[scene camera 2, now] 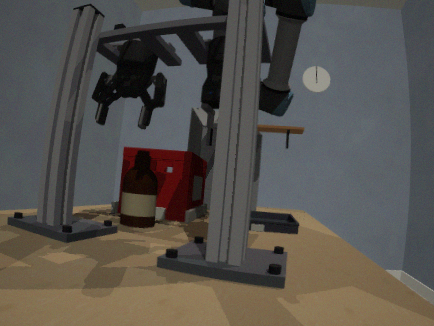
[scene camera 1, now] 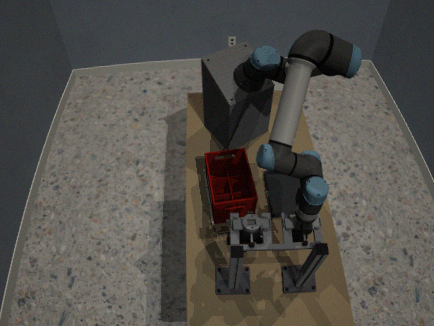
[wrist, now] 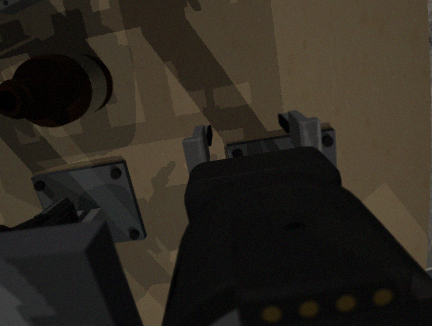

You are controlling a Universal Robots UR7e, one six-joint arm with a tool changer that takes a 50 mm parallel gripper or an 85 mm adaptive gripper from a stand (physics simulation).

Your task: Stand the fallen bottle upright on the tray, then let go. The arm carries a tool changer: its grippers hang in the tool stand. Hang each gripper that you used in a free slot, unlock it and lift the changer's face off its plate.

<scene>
The pictures show: a brown bottle, an adaptive gripper and a tool stand.
</scene>
